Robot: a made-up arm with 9 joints. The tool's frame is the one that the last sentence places.
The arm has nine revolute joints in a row. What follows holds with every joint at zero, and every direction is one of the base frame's. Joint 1 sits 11.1 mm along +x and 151.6 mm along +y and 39.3 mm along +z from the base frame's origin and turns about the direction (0.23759, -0.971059, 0.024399). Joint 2 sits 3.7 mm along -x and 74.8 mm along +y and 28.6 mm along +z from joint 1 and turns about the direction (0.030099, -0.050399, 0.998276). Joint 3 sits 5.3 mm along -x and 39.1 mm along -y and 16.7 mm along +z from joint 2 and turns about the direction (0.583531, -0.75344, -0.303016). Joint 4 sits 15.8 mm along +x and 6.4 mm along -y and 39.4 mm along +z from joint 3 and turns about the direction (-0.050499, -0.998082, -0.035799). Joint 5 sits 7.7 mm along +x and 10.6 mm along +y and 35.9 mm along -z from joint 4 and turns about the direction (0.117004, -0.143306, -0.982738). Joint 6 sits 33.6 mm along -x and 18.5 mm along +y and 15.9 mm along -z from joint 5 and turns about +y. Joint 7 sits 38.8 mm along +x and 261.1 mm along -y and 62.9 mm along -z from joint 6 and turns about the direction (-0.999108, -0.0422, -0.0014). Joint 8 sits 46 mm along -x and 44.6 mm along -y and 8.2 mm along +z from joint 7 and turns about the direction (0.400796, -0.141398, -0.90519). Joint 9 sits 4.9 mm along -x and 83.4 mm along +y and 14 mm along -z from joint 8 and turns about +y. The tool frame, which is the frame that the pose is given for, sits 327.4 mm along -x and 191.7 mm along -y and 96.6 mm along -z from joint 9; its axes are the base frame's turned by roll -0.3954, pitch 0.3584 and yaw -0.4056 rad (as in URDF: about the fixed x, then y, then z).
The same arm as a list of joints. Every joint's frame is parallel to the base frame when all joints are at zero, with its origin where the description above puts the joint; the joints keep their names.
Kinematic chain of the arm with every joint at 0, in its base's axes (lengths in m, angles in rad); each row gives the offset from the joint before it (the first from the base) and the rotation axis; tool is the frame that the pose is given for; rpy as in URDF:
joint 1: xyz 0.0111 0.1516 0.0393 axis 0.23759 -0.971059 0.024399
joint 2: xyz -0.0037 0.0748 0.0286 axis 0.030099 -0.050399 0.998276
joint 3: xyz -0.0053 -0.0391 0.0167 axis 0.583531 -0.75344 -0.303016
joint 4: xyz 0.0158 -0.0064 0.0394 axis -0.050499 -0.998082 -0.035799
joint 5: xyz 0.0077 0.0106 -0.0359 axis 0.117004 -0.143306 -0.982738
joint 6: xyz -0.0336 0.0185 -0.0159 axis +y
joint 7: xyz 0.0388 -0.2611 -0.0629 axis -0.999108 -0.0422 -0.0014
joint 8: xyz -0.0460 -0.0446 0.0082 axis 0.400796 -0.141398 -0.90519
joint 9: xyz -0.0049 0.0834 -0.0140 axis +y
tool: xyz -0.3274 -0.1917 -0.0966 rpy -0.3954 0.3584 -0.4056

